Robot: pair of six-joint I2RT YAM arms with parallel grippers.
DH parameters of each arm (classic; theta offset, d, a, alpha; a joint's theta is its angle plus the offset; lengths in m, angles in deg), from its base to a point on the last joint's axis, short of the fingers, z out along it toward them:
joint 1: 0 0.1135 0.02 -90
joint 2: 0 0 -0.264 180
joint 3: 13.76 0 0.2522 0
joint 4: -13.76 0 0.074 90
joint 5: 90 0 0 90
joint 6: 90 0.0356 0 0
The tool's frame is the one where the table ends.
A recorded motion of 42 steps. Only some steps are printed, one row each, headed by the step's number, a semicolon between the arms.
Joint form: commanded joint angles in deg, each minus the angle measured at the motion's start. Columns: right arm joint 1, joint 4, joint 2, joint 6, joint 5, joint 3; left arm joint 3, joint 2, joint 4, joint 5, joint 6, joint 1.
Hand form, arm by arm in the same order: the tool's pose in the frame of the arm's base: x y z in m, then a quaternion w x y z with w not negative. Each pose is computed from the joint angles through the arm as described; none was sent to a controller.
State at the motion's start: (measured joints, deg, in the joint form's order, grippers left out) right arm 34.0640 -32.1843 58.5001 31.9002 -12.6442 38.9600; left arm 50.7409 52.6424 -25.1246 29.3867 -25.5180 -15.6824
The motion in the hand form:
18: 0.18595 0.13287 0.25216 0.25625 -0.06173 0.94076 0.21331; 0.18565 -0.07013 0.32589 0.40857 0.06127 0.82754 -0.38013
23: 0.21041 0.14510 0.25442 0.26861 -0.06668 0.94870 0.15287; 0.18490 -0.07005 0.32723 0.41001 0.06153 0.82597 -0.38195
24: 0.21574 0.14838 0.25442 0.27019 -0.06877 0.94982 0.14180; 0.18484 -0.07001 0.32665 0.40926 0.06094 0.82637 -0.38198
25: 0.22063 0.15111 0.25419 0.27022 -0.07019 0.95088 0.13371; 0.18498 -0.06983 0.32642 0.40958 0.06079 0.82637 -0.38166
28: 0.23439 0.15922 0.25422 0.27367 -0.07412 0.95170 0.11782; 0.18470 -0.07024 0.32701 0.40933 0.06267 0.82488 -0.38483
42: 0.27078 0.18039 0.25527 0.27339 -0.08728 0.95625 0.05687; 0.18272 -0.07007 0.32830 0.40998 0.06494 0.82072 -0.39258
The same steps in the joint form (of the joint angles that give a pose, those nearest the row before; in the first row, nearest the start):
18: 0.62 -2.00 6.51 -2.78 7.10 8.85; -1.30 -1.10 1.71 -0.49 -0.19 -0.04
23: 0.61 -3.05 13.84 -5.46 13.24 14.62; -1.19 -1.30 1.75 -0.38 -0.36 -0.06
24: 0.69 -3.19 15.47 -5.98 14.34 15.88; -1.30 -1.32 1.75 -0.38 -0.40 -0.05
25: 0.66 -3.32 16.93 -6.37 15.04 17.00; -1.35 -1.32 1.80 -0.38 -0.37 0.01
28: 0.62 -3.13 20.75 -7.35 16.58 20.07; -1.33 -1.36 1.97 -0.04 -0.48 -0.07
42: 0.63 -6.30 31.13 -10.26 22.04 30.33; -1.52 -1.91 2.34 0.80 -0.93 -0.05

